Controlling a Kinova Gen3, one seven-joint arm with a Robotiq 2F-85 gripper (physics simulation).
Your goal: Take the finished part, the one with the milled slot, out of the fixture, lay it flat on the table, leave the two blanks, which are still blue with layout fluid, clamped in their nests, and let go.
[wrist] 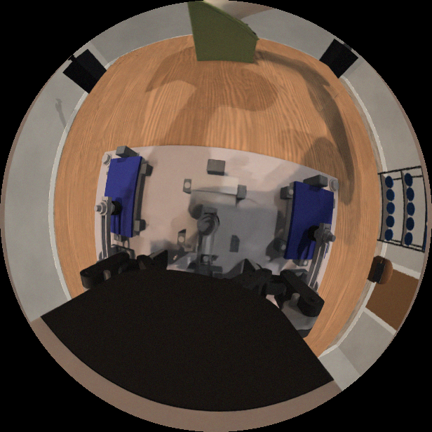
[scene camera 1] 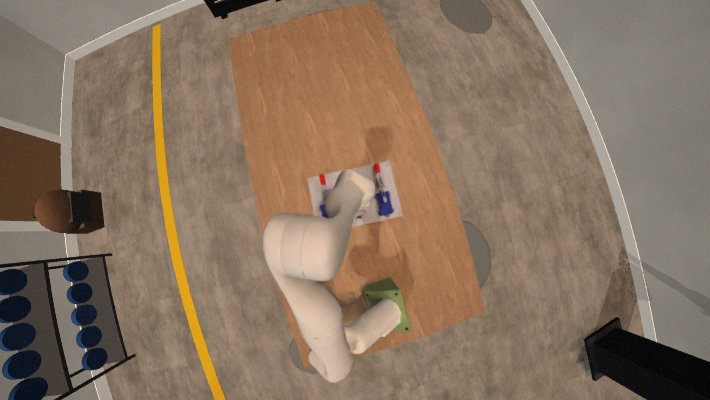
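Where they show: arm's base, origin of the base link: [scene camera 1: 389, 310].
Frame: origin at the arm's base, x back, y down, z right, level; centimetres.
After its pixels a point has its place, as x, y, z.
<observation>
The fixture plate [scene camera 1: 395, 189] {-40.7, 12.6, 19.1} [wrist: 160, 165] lies on the table. One blue blank [scene camera 1: 385, 206] {-35.5, 11.0, 12.5} [wrist: 124, 187] sits under its clamp in the nest at the left of the wrist view. The other blue blank [scene camera 1: 323, 210] {-42.1, 10.5, -11.0} [wrist: 305, 215] sits under its clamp in the nest at the right of that view. In the middle nest, a pale grey surface [wrist: 216, 185] shows between the pegs, probably the finished part; its slot cannot be made out. The middle clamp [wrist: 207, 227] stands beside it, in shadow. My gripper [wrist: 204, 263] is open and empty, over the clamp side of the middle nest.
Red clamp handles [scene camera 1: 377, 168] {-50.6, 8.9, 14.4} [scene camera 1: 322, 179] {-53.5, 8.5, -7.4} stick out at the plate's far side in the scene view. The wooden table [scene camera 1: 325, 100] {-89.3, 14.1, 4.6} [wrist: 150, 125] reaches around the plate. The green robot base mount [scene camera 1: 385, 287] {-7.7, 2.8, 1.4} [wrist: 222, 40] stands on it. My arm [scene camera 1: 310, 250] {-31.4, -51.5, -8.2} covers the plate's middle in the scene view.
</observation>
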